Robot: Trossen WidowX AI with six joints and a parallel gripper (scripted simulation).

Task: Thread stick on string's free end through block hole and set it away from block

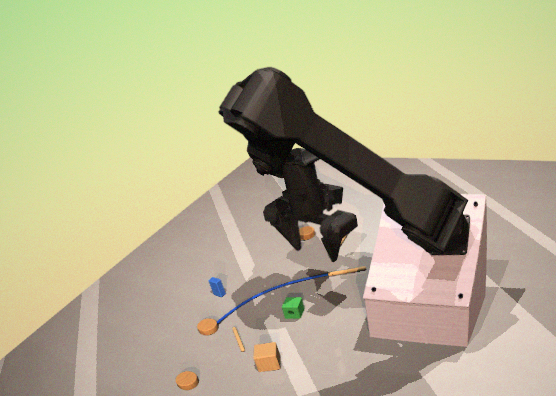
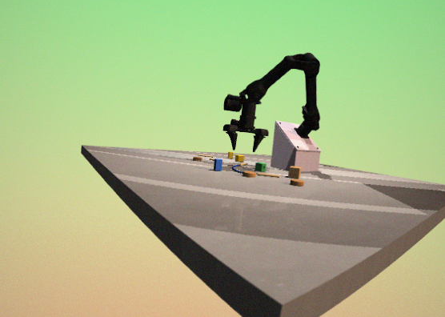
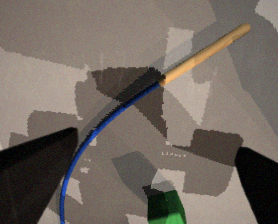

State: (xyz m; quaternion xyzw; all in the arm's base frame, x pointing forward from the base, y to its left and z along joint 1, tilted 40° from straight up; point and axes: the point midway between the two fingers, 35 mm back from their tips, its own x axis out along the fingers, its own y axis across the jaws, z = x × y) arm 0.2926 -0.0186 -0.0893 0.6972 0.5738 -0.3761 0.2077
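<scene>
The thin wooden stick lies 60 mm below my gripper tip, 30 mm to the right of it and 30 mm behind it. The rest, counted from my gripper tip: round wooden button 200 mm to the left, 150 mm ahead, 60 mm below; then blue block 190 mm ahead, 90 mm to the left, 40 mm below; then green block 110 mm to the left, 50 mm below, 10 mm ahead.
</scene>
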